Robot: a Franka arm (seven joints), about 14 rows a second.
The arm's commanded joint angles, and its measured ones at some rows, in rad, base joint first. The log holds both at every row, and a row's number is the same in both.
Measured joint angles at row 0:
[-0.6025 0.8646 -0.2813 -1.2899 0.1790 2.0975 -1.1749]
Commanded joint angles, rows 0 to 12:
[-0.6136 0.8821 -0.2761 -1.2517 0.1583 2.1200 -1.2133]
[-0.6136 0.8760 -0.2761 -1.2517 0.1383 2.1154 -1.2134]
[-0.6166 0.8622 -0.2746 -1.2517 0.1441 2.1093 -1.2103]
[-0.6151 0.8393 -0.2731 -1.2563 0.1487 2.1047 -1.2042]
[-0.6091 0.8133 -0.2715 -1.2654 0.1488 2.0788 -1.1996]
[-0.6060 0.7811 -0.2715 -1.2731 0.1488 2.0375 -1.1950]
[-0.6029 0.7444 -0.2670 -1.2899 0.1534 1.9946 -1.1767]
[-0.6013 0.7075 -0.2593 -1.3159 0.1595 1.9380 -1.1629]
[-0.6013 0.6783 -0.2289 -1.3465 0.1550 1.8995 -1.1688]
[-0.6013 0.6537 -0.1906 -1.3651 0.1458 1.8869 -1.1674]
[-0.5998 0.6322 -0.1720 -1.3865 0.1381 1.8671 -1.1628]
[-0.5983 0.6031 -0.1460 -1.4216 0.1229 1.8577 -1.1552]
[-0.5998 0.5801 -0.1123 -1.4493 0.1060 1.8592 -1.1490]
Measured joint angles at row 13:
[-0.5960 0.6572 -0.1659 -1.3476 0.1420 1.8595 -1.1687]
